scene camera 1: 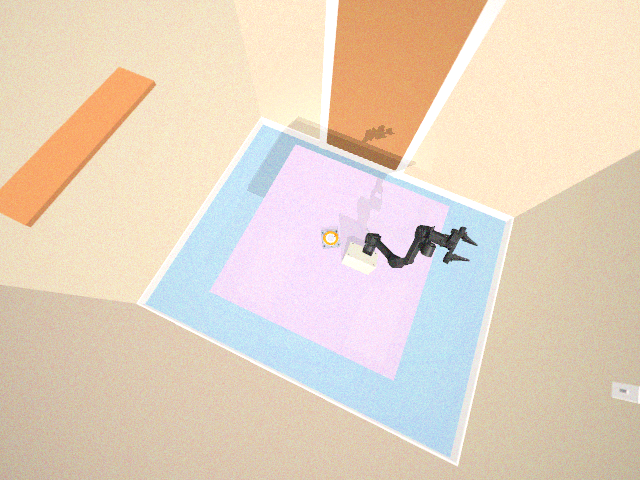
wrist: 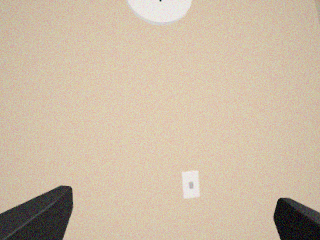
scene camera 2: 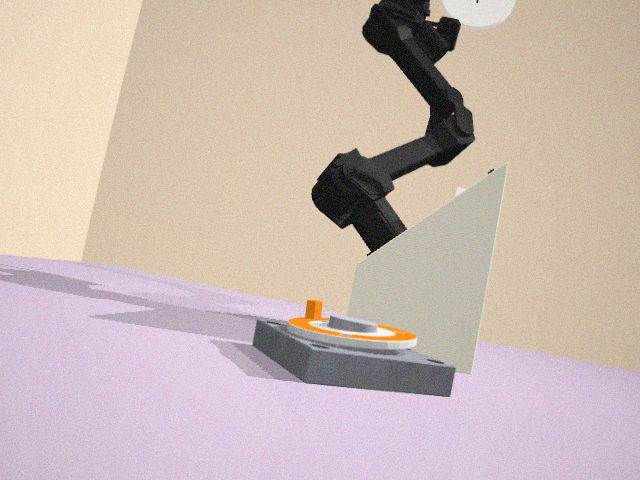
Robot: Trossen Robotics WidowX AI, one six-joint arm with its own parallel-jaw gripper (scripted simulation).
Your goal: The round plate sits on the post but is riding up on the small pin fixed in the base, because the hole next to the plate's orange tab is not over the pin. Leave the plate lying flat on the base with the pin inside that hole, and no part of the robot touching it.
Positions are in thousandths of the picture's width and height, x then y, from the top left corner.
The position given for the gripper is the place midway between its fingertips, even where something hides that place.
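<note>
The gripper (wrist: 552,852) is open and holds nothing. The scene also has a round plate (scene camera 2: 488,680), which is out of frame in the wrist view, and a square grey base (scene camera 2: 612,772).
</note>
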